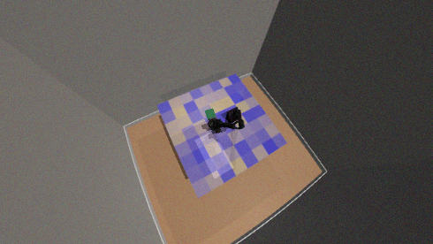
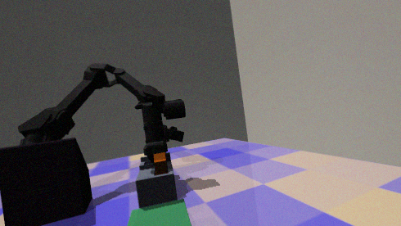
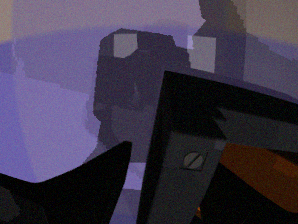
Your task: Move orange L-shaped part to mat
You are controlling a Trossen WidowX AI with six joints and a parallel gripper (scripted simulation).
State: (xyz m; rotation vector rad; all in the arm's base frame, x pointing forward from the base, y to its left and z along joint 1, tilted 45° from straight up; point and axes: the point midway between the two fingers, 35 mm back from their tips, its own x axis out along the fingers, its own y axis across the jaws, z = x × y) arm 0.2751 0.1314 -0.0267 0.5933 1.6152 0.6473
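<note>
Right now my gripper tip is 5 cm to the left of the orange L-shaped part, 1 cm below it and 1 cm past it. The rest, counted from my gripper tip: green mat (22 cm to the right, 5 cm below, 1 cm behind).
</note>
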